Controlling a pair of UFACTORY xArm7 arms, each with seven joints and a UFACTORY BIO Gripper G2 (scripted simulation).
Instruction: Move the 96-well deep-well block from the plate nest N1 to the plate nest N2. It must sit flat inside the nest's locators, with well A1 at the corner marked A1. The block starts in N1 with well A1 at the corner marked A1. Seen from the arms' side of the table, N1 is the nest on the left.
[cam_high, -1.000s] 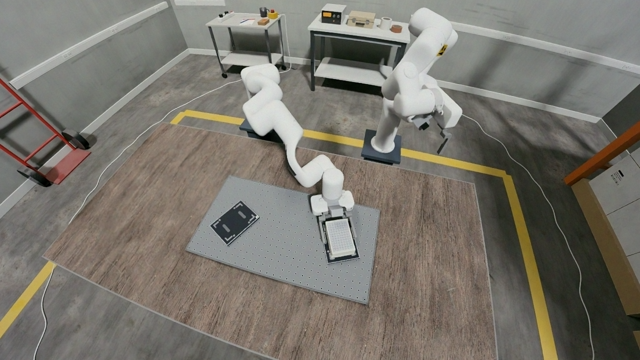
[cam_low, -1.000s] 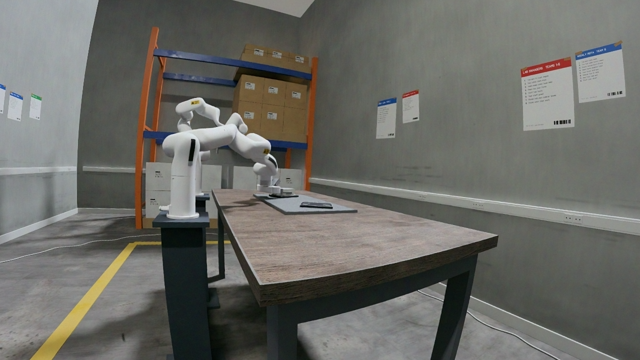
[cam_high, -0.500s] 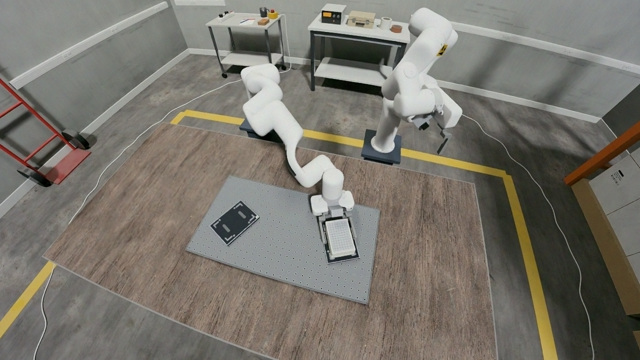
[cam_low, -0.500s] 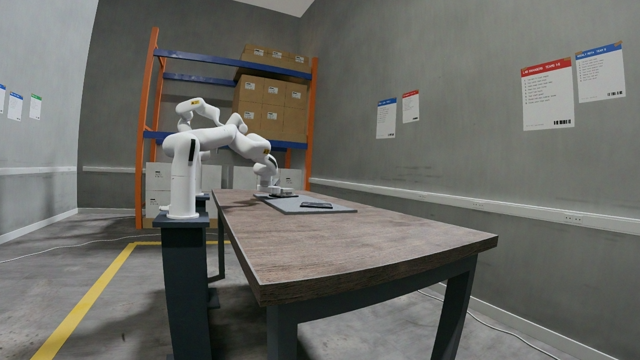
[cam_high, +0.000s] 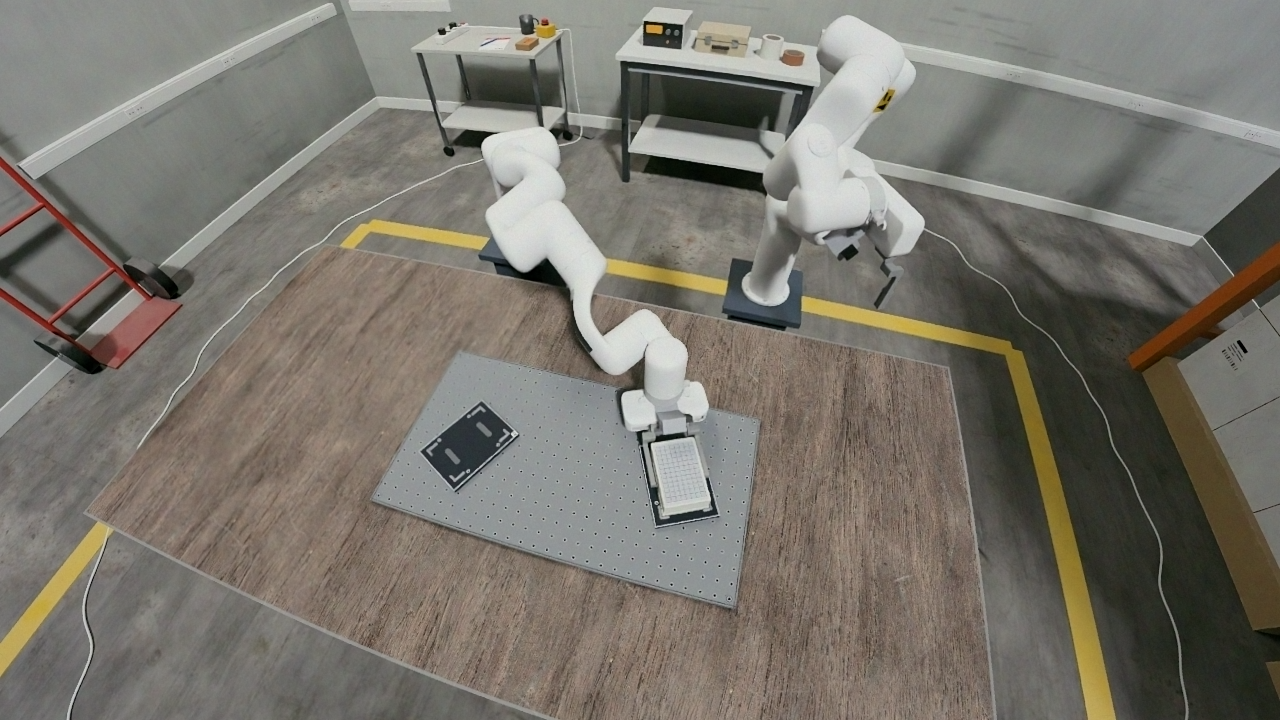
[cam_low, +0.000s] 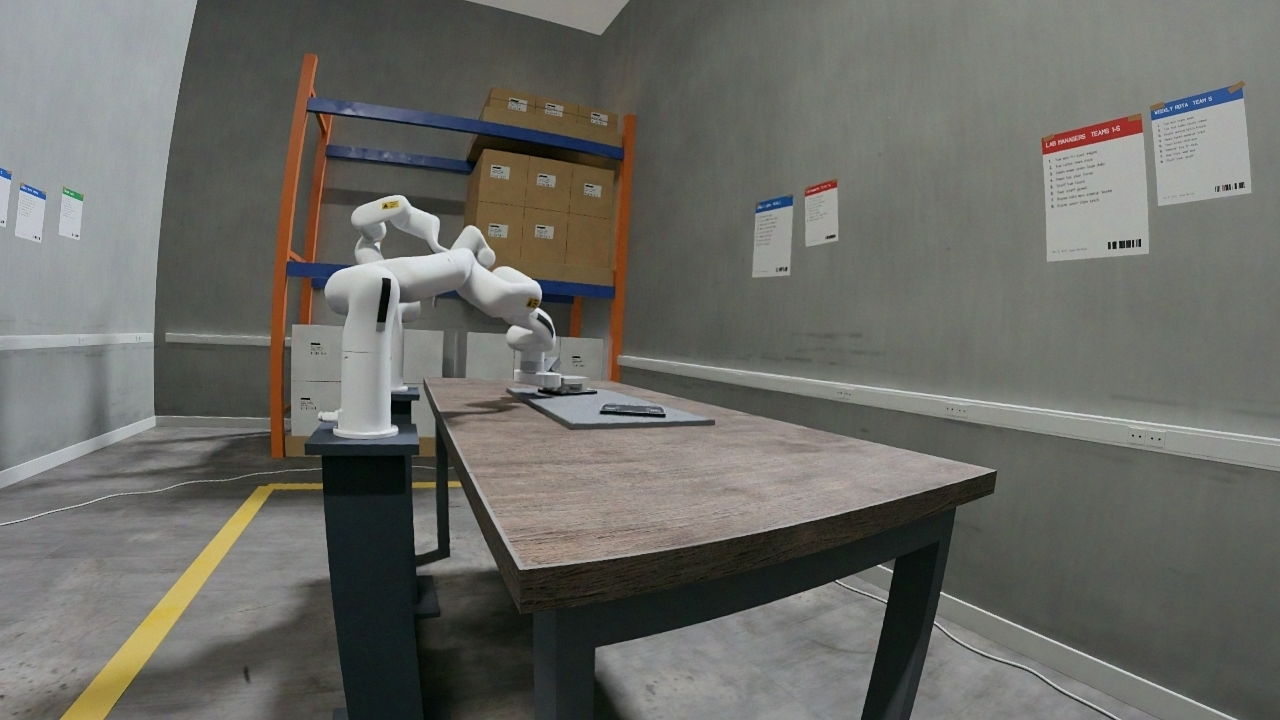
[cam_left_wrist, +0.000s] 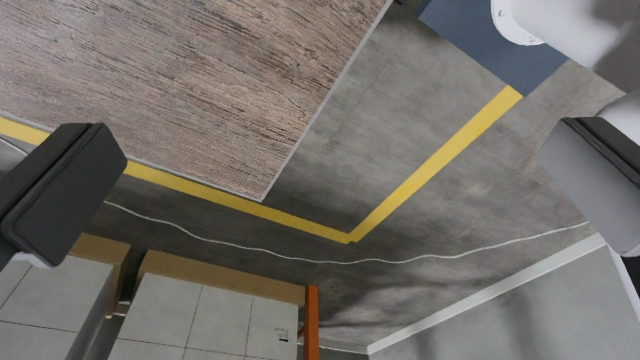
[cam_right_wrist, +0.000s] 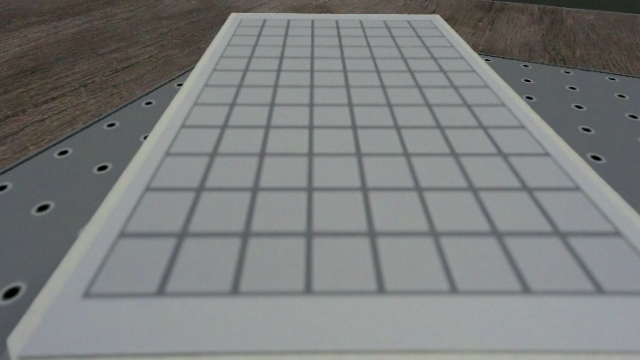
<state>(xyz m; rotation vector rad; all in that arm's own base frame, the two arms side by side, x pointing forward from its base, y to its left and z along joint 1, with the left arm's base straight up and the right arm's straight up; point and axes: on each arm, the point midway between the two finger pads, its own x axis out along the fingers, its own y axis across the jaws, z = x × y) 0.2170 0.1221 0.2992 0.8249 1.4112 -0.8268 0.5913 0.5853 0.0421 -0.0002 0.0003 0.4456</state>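
Note:
The white deep-well block is 10 mm ahead of my right hand. From my right hand the other things lie so: nest N2 (60 mm ahead, 410 mm to the right, 20 mm below); then white mark (10 mm ahead, 330 mm to the right, 20 mm below); then nest N1 (10 mm ahead, 20 mm below).

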